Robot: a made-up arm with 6 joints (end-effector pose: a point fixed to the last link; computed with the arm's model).
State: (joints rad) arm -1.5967 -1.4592 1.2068 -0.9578 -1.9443 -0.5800
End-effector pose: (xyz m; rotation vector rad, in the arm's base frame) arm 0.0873 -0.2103 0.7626 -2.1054 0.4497 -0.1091
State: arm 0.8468 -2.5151 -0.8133 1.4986 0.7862 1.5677
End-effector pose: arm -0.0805 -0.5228 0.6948 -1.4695 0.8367 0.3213
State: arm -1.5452 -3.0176 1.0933 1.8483 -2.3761 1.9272
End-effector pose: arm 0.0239 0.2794 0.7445 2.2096 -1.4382 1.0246
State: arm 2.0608 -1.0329 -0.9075 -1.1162 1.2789 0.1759
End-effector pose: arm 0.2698 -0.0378 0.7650 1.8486 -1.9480 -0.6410
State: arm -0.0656 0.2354 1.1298 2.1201 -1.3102 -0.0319
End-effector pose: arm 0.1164 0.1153 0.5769 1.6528 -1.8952 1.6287
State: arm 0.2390 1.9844 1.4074 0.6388 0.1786 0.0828
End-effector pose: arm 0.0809 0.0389 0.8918 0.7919 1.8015 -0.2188
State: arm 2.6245 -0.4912 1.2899 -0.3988 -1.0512 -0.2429
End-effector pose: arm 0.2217 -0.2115 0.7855 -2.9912 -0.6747 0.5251
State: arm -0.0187 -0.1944 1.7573 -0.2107 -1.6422 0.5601
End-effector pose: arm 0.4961 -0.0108 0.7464 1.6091 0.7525 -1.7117
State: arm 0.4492 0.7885 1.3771 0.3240 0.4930 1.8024
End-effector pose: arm 0.5162 -0.0189 0.8024 1.9440 -0.5805 -1.3925
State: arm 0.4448 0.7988 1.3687 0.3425 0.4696 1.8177
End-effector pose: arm 0.5156 -0.0187 0.8050 1.9631 -0.5448 -1.4028
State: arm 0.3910 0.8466 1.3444 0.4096 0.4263 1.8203
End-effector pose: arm 0.5122 0.0086 0.7962 1.9407 -0.3984 -1.4036
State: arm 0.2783 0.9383 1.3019 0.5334 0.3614 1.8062
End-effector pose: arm 0.4980 0.0669 0.7714 1.8442 -0.1350 -1.3912
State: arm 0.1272 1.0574 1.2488 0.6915 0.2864 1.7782
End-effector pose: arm 0.4629 0.1396 0.7334 1.6669 0.1763 -1.3658
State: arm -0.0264 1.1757 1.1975 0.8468 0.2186 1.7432
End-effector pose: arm 0.4097 0.2015 0.6937 1.4509 0.4518 -1.3311
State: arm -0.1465 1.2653 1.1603 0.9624 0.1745 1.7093
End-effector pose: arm 0.3581 0.2389 0.6644 1.2659 0.6380 -1.2954
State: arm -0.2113 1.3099 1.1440 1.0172 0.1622 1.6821
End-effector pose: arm 0.3270 0.2544 0.6492 1.1619 0.7222 -1.2678
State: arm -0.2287 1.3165 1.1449 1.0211 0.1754 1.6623
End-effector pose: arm 0.3173 0.2576 0.6436 1.1329 0.7302 -1.2500
